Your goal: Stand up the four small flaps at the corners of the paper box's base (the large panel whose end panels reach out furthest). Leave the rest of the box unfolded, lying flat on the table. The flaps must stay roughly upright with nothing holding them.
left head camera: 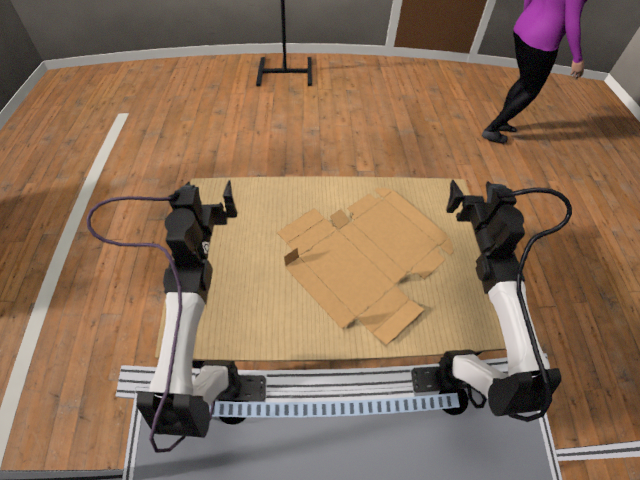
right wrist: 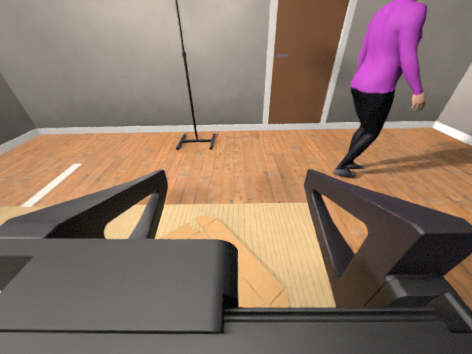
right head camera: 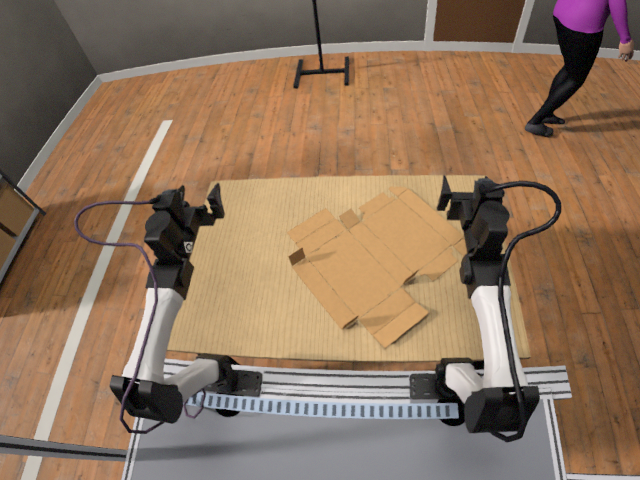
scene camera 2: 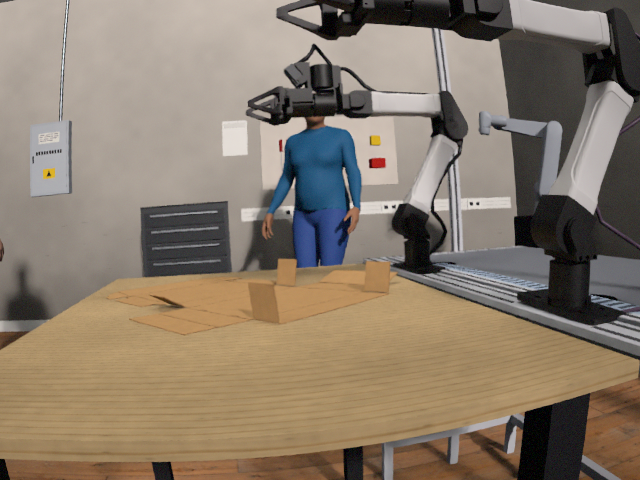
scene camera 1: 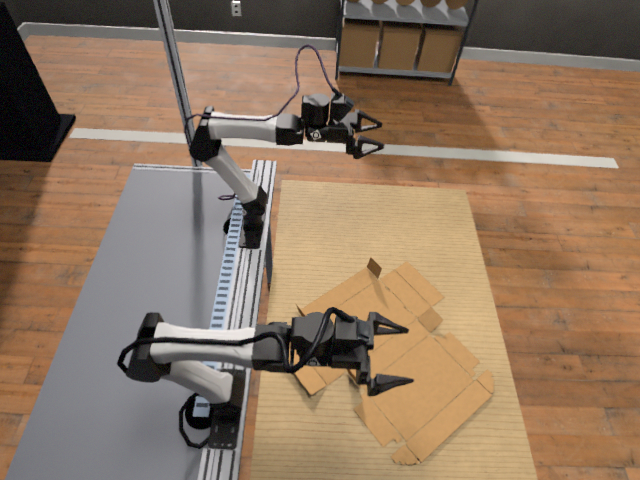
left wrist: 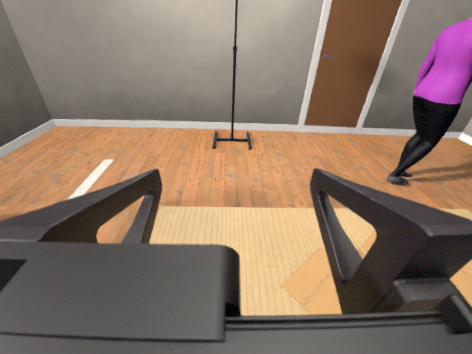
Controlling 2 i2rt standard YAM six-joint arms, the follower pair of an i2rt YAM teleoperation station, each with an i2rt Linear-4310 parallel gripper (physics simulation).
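Pixels of known places: left gripper, fingertip midpoint: (left head camera: 209,182) (right head camera: 200,185) (scene camera 2: 279,0) (scene camera 1: 383,135) (left wrist: 236,177); right gripper, fingertip midpoint: (left head camera: 469,181) (right wrist: 235,177) (right head camera: 464,177) (scene camera 2: 246,108) (scene camera 1: 411,355); left arm's base at its link origin: (left head camera: 229,387) (right head camera: 228,381) (scene camera 2: 567,309) (scene camera 1: 253,225); right arm's base at its link origin: (left head camera: 445,378) (right head camera: 445,386) (scene camera 2: 417,269) (scene camera 1: 228,407).
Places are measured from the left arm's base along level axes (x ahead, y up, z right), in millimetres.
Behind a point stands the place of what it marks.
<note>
The unfolded paper box lies on the table, its base (left head camera: 343,268) {x 382, y -2, z 329 mm} (right head camera: 356,271) {x 373, y -2, z 352 mm} toward the picture's front left in the head views. The base's left corner flap (left head camera: 292,256) {x 408, y 28, z 164 mm} (right head camera: 297,256) {x 407, y 29, z 163 mm} (scene camera 1: 374,267) {x 407, y 30, z 162 mm} (scene camera 2: 264,302) {x 405, y 27, z 159 mm} stands upright. The front flap (left head camera: 348,324) {x 177, y 45, z 330 mm} (scene camera 2: 377,276) {x 191, y 27, z 340 mm} and right flap (left head camera: 405,279) {x 325, y 51, z 508 mm} (scene camera 2: 286,272) {x 340, y 26, z 517 mm} also stand roughly upright. The back flap (left head camera: 339,218) {x 573, y 12, z 322 mm} (right head camera: 349,218) {x 572, y 12, z 324 mm} (scene camera 1: 430,319) {x 571, y 11, z 324 mm} (scene camera 2: 168,301) {x 569, y 10, z 320 mm} is tilted low. My left gripper (left head camera: 208,183) {x 380, y 405, z -16 mm} (scene camera 1: 382,135) {x 380, y 405, z -16 mm} (left wrist: 236,177) {x 380, y 405, z -16 mm} and right gripper (left head camera: 471,182) {x 404, y 398, z 609 mm} (scene camera 1: 409,355) {x 404, y 398, z 609 mm} (right wrist: 236,171) {x 404, y 398, z 609 mm} are open, empty and high above the table.
The box's second large panel (left head camera: 398,232) {x 526, y -2, z 530 mm} (right head camera: 408,235) {x 512, y -2, z 524 mm} and its strips extend to the back right in the head views. The wooden table (left head camera: 242,310) {x 234, y -3, z 16 mm} (scene camera 2: 320,392) {x 377, y -3, z -157 mm} borders the metal rail (left head camera: 336,382) {x 19, y -1, z 294 mm} at the arm bases. A person (left head camera: 547,31) stands beyond the table.
</note>
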